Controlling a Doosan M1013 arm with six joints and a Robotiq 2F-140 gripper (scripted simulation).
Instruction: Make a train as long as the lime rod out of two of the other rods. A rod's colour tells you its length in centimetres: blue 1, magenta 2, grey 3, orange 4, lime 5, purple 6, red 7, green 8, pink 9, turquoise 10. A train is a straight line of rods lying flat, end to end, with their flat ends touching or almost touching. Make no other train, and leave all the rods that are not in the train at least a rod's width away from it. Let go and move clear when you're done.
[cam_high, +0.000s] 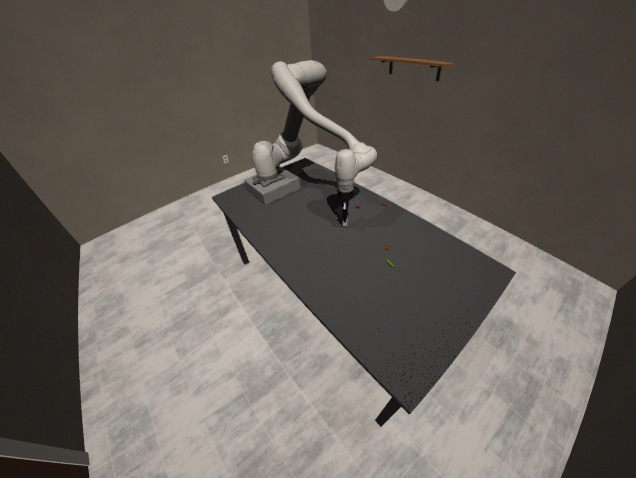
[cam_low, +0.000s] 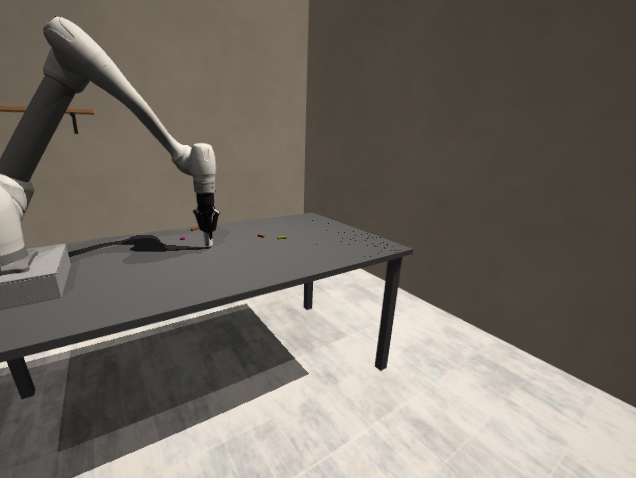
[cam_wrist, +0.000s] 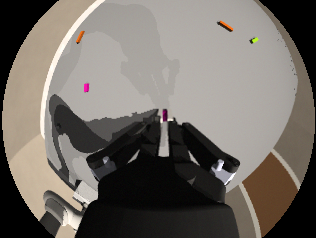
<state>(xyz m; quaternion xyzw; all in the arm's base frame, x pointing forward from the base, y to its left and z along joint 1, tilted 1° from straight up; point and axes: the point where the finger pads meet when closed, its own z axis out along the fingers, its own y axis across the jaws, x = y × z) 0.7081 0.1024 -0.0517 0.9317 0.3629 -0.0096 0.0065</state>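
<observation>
Now: the grey rod 31 cm behind my hand, 26 cm to the left of it and 4 cm below it. Round my hand: lime rod: 37 cm ahead, 3 cm to the right, 4 cm below.
</observation>
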